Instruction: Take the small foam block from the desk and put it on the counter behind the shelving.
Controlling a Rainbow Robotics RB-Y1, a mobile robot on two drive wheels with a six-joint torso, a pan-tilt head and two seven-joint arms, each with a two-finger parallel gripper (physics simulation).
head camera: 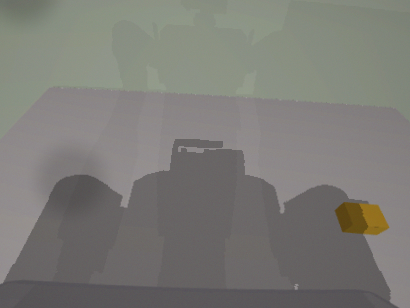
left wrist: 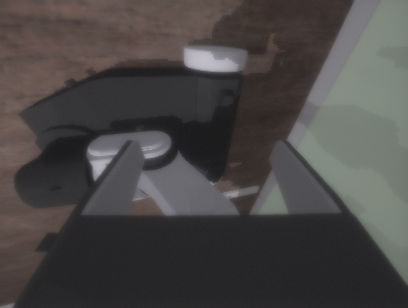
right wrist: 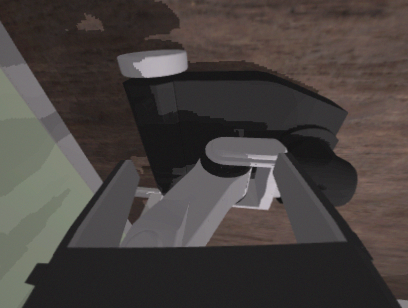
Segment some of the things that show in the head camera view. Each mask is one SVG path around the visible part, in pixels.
A small yellow foam block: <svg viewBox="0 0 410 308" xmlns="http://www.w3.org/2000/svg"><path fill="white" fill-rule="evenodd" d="M335 210L342 232L378 235L389 229L378 205L343 202Z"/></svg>
